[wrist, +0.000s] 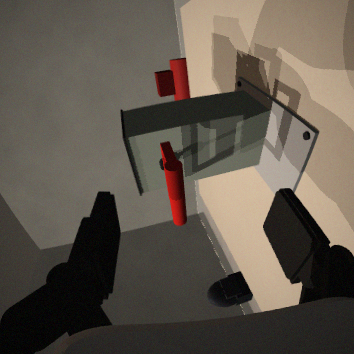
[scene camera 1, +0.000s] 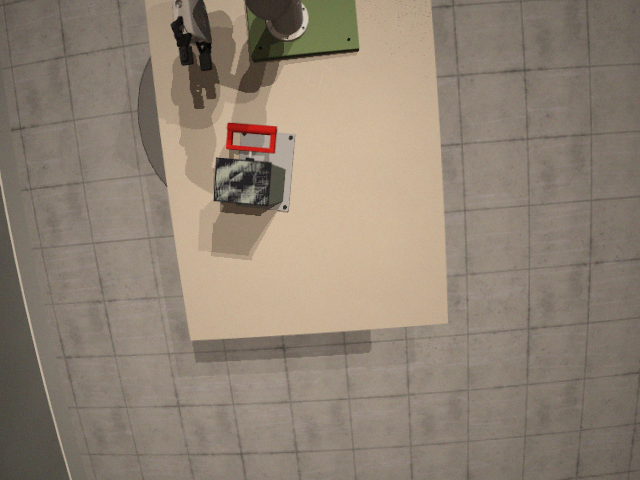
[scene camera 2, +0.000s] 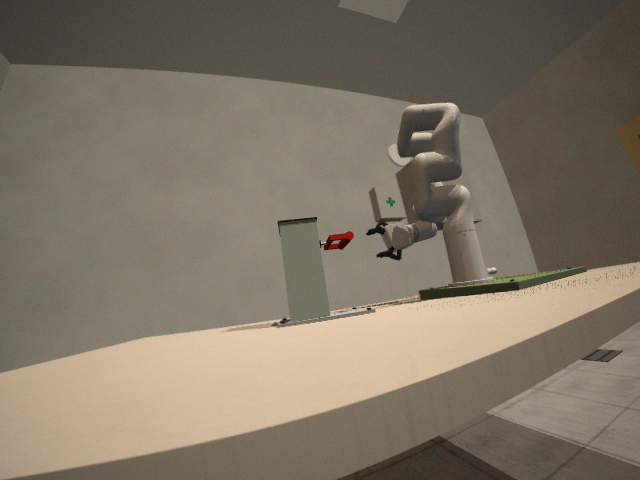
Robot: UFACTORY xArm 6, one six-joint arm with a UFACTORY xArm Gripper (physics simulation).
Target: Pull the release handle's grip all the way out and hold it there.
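The release handle's red grip [scene camera 1: 251, 128] [scene camera 2: 349, 236] [wrist: 175, 195] stands out from the upper part of a pale green upright housing [scene camera 1: 242, 180] [scene camera 2: 305, 268] [wrist: 225, 145], on a short rod [scene camera 1: 250, 155] [scene camera 2: 323, 243]. The housing stands on a grey base plate [scene camera 1: 285, 144] [scene camera 2: 356, 312] [wrist: 295, 150]. My gripper [scene camera 1: 195, 65] [scene camera 2: 373, 243] [wrist: 196, 210] is open and empty. In scene camera 2 it points at the grip from the arm's side, apart from it, with one finger above the other. In the wrist view the grip shows ahead, left of the middle between the fingers.
The arm stands on a green board [scene camera 1: 320, 31] [scene camera 2: 547, 277] on the beige table [scene camera 1: 361, 232] [scene camera 2: 206, 403]. In scene camera 1 the housing stands near the table's left edge. A box with a green cross [scene camera 2: 387, 204] shows behind the gripper. A red cylinder [wrist: 180, 80] shows beyond the housing.
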